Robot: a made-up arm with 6 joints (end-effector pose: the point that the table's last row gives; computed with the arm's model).
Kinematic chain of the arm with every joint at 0, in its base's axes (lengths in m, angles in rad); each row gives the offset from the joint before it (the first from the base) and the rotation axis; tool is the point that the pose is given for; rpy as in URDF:
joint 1: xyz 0 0 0.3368 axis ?
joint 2: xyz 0 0 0 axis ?
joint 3: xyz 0.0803 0 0.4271 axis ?
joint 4: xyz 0.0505 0 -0.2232 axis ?
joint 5: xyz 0 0 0 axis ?
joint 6: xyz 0.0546 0 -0.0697 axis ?
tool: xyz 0 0 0 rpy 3.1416 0 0
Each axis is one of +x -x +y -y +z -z.
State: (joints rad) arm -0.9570 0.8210 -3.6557 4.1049 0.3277 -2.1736
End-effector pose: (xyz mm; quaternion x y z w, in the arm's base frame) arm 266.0 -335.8 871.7 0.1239 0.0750 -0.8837 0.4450
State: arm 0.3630 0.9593 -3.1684 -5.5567 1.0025 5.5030
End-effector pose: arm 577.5 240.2 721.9 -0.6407 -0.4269 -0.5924 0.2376
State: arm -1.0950 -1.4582 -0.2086 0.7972 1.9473 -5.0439
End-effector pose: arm -22.7 176.6 479.6 -0.4420 0.8035 0.1557 0.3671
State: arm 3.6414 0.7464 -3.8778 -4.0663 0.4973 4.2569
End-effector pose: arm -278.1 -138.5 906.7 0.1721 0.1718 0.3292 0.9124
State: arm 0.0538 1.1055 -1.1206 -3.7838 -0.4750 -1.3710
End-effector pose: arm 409.7 -26.2 196.3 0.8356 -0.4991 -0.0718 0.2179
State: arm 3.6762 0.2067 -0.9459 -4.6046 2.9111 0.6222
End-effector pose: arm -242.2 -223.2 653.3 -0.1734 0.3192 -0.2800 0.8886
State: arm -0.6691 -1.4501 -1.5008 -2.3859 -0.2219 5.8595
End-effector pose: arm -254.7 261.4 742.2 0.0176 0.1897 -0.1575 0.9690
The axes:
joint 1: +z
joint 2: +y
joint 3: +y
joint 4: -z
joint 5: +y
joint 6: -z

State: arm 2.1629 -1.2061 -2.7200 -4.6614 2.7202 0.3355
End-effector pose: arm 235.1 -489.6 654.4 0.2180 -0.8847 -0.2476 0.3292
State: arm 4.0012 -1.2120 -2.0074 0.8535 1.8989 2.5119
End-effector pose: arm 300.3 252.0 814.0 0.2944 0.7415 -0.5285 0.2902
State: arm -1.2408 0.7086 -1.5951 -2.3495 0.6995 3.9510
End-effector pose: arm 196.8 -581.3 452.6 0.0077 -0.7527 0.6498 0.1055
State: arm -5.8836 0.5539 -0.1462 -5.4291 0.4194 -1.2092
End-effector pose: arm 217.9 74.4 348.4 -0.8764 -0.3132 0.3353 0.1463
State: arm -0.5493 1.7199 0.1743 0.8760 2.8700 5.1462
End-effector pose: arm 239.3 -82.3 243.6 0.5201 0.5488 0.2663 0.5979
